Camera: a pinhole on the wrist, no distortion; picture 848 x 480 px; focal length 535.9 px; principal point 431.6 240.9 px. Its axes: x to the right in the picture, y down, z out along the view. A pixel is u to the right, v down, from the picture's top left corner.
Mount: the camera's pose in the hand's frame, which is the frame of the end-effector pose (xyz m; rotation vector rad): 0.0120 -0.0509 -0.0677 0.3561 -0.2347 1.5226
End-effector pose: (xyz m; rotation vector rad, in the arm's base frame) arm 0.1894 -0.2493 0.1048 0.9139 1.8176 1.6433
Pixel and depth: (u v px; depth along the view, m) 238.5 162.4 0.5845
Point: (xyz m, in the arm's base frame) 0.3385 0.0827 -0.3963
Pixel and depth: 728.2 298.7 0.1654
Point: 0.2711 -0.1658 0.0634
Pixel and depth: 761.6 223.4 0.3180
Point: 0.3837 -0.0178 0.0830
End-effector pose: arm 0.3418 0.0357 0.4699 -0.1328 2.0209 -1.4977
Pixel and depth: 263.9 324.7 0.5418
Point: 0.4636 -0.4072 0.7868
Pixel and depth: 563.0 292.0 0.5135
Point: 0.5453 -0.3920 0.4996
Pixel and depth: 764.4 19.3 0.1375
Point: 0.3149 -0.0792 0.4420
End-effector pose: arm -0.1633 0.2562 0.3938 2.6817 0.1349 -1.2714
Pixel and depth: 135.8 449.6 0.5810
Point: -0.6487 0.7339 0.2425
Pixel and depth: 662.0 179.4 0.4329
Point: -0.4082 0.2186 0.0648
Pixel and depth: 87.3 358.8 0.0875
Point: -0.1819 0.3900 0.3844
